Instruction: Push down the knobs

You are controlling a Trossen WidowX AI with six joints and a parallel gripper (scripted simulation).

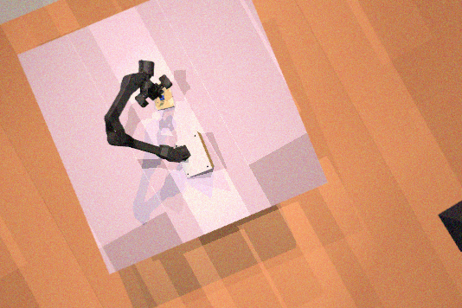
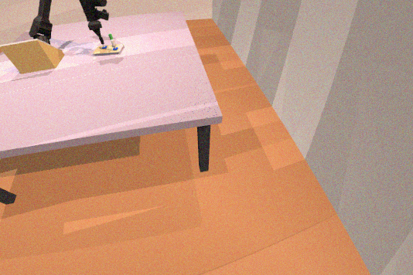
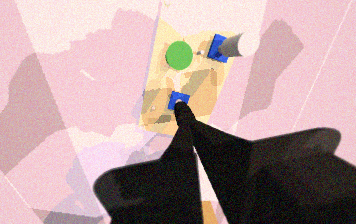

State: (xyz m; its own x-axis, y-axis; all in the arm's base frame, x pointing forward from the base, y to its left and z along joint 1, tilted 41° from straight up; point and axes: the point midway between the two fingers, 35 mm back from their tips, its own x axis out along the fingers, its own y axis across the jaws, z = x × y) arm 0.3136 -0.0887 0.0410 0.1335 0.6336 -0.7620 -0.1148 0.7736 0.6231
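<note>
My gripper tip is now 20 mm above the black knob. From my gripper tip the other things lie so: green knob: 50 mm ahead, 10 mm to the left, 10 mm below.
</note>
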